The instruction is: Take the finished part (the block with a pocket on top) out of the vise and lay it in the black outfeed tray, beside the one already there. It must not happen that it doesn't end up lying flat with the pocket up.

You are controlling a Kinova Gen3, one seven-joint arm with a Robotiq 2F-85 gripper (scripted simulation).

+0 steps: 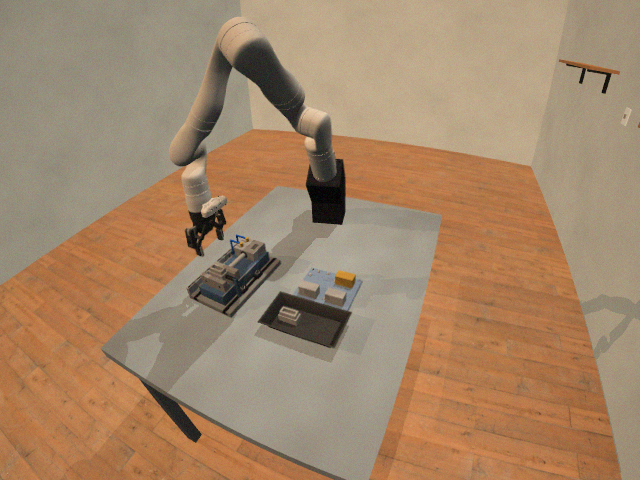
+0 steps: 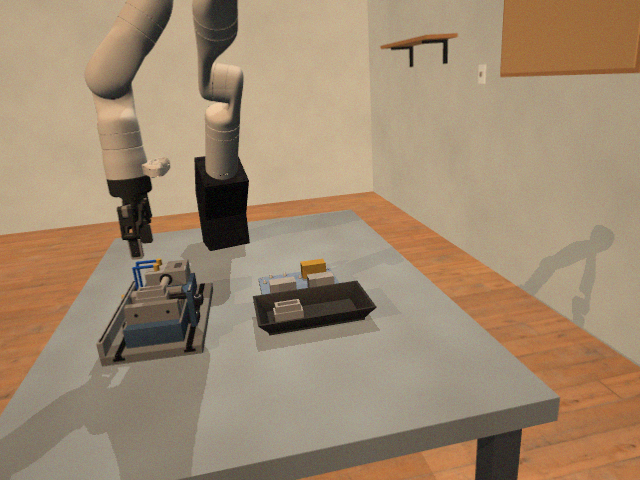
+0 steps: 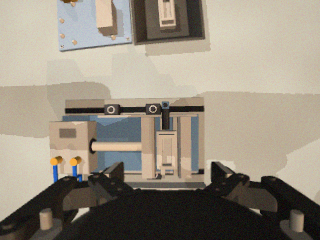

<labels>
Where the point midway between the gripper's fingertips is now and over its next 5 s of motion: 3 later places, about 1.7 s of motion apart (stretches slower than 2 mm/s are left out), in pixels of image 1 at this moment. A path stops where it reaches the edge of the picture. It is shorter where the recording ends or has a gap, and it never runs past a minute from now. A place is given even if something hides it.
My gripper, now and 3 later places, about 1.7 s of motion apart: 211,247; 212,253; 216,265; 217,269
</labels>
